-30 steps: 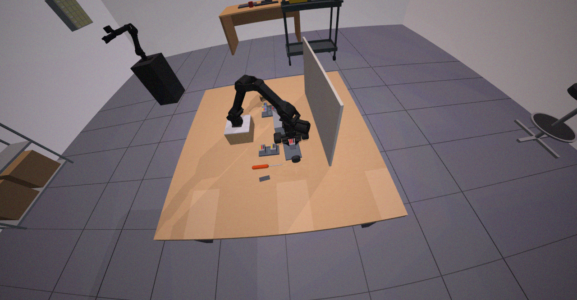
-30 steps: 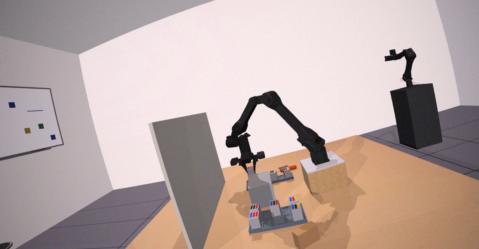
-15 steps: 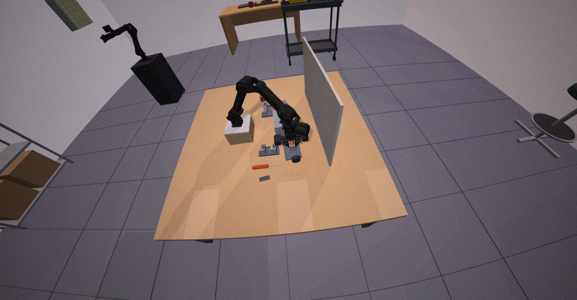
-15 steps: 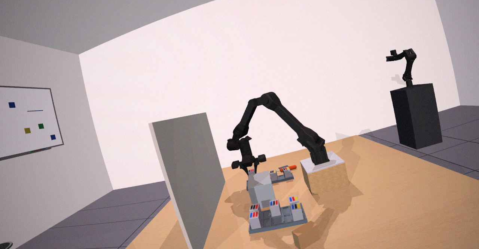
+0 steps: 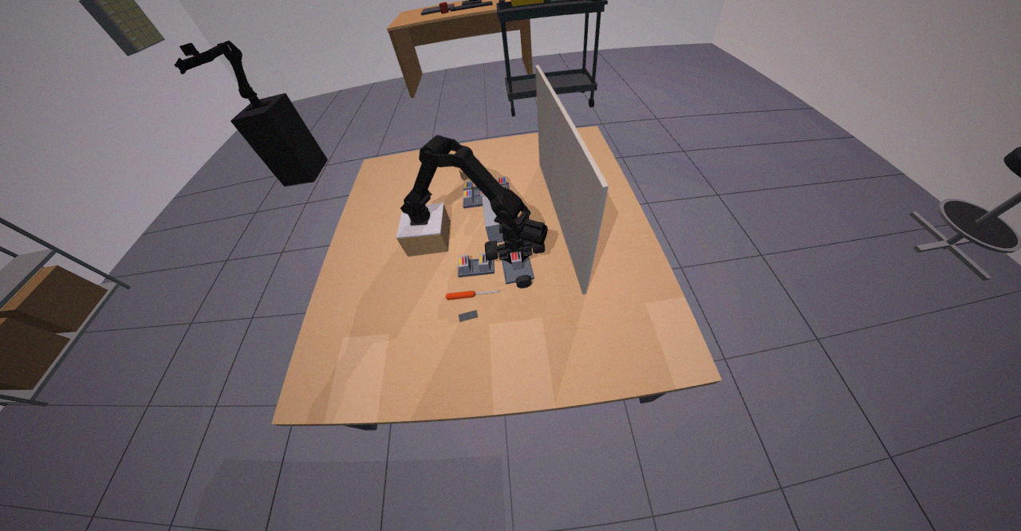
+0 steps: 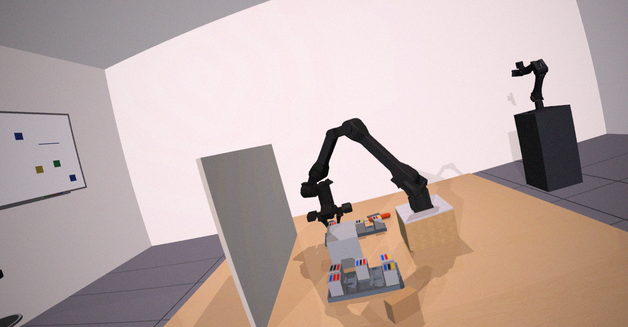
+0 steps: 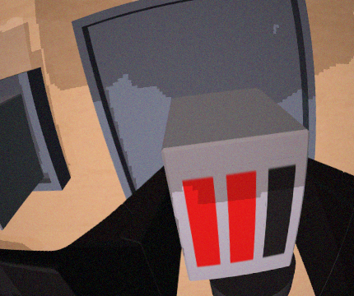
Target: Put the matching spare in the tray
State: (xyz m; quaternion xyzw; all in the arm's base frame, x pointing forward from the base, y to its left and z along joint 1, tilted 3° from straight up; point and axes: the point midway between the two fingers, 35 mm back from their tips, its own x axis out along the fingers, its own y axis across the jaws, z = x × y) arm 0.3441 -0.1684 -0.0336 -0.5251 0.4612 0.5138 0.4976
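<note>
Right now my gripper tip is 30 mm above the dark tray. Also, from my gripper tip: black tape roll 80 mm to the right, 20 mm ahead; grey mounted unit 200 mm to the left, 60 mm behind, 20 mm above; rack 150 mm behind, 20 mm below, 10 mm to the left.
</note>
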